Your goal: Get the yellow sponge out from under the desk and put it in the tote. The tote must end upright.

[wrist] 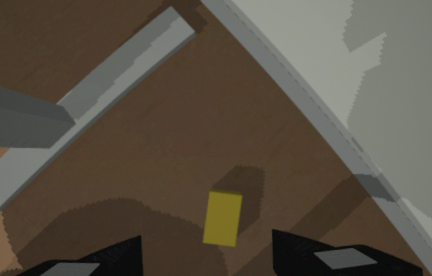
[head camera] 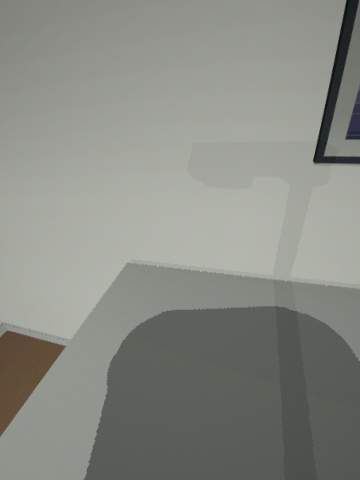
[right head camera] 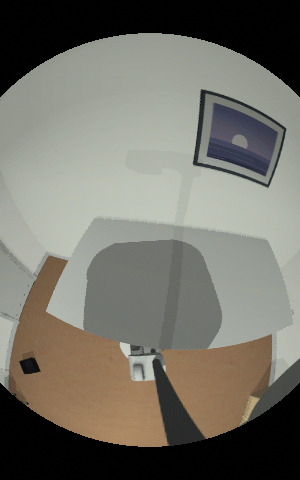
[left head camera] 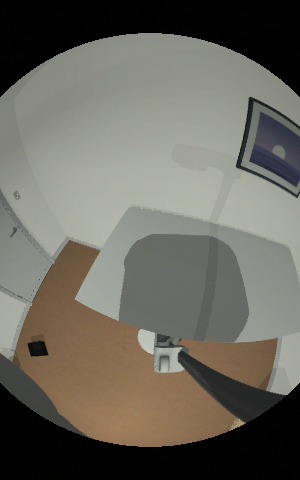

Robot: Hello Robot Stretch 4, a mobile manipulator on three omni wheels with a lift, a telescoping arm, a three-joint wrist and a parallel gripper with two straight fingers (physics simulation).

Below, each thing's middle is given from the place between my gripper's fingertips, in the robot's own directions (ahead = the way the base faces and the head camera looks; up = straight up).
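Labels:
Framed picture (right head camera: 232,136): 11 cm ahead of my gripper, 56 cm to the right of it, 121 cm above it. My gripper: 4 cm past the yellow sponge (wrist: 223,210), 6 cm to the left of it, 37 cm above it.

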